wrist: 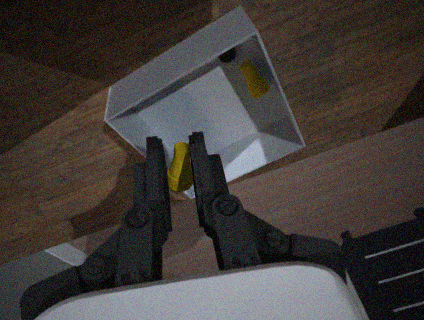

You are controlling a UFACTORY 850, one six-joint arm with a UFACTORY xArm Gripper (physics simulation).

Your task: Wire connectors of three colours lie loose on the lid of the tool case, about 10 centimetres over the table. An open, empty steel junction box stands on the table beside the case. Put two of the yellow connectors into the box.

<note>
In view: the gripper (177,153), a yellow connector (180,178) and a steel junction box (197,85).
</note>
